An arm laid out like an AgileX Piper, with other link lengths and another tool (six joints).
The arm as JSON. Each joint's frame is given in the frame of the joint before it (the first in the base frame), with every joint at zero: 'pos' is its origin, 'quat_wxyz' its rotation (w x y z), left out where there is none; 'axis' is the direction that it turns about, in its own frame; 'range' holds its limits. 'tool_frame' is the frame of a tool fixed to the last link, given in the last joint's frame.
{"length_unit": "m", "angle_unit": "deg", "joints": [
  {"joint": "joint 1", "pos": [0.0, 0.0, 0.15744], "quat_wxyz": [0.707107, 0.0, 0.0, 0.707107], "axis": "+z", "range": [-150.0, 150.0]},
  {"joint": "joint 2", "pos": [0.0, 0.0, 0.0], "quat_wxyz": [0.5, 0.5, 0.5, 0.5], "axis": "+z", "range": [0.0, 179.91]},
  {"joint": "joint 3", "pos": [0.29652, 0.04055, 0.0], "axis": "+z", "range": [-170.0, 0.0]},
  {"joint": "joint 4", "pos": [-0.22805, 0.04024, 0.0], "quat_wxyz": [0.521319, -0.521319, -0.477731, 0.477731], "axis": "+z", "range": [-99.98, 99.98]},
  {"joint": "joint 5", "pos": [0.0, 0.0, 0.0], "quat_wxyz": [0.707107, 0.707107, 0.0, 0.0], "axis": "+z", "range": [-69.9, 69.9]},
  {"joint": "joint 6", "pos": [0.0, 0.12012, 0.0], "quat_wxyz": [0.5, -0.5, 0.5, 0.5], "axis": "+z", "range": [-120.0, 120.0]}
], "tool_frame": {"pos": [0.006, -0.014, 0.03], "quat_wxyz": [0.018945, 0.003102, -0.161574, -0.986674]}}
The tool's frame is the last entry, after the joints.
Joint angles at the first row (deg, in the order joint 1, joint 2, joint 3, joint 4, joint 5, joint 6):
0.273 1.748 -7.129 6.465 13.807 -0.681
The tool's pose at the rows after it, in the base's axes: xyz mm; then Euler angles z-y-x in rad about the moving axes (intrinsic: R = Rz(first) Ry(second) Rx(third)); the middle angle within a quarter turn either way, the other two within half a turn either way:
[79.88 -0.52 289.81 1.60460 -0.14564 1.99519]
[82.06 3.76 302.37 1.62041 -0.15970 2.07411]
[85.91 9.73 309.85 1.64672 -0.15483 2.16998]
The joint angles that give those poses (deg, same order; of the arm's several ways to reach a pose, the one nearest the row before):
0.271 4.781 -12.066 8.023 18.108 -1.691
0.273 8.434 -17.252 10.133 24.283 -2.898
0.276 12.477 -21.704 12.543 30.460 -5.610

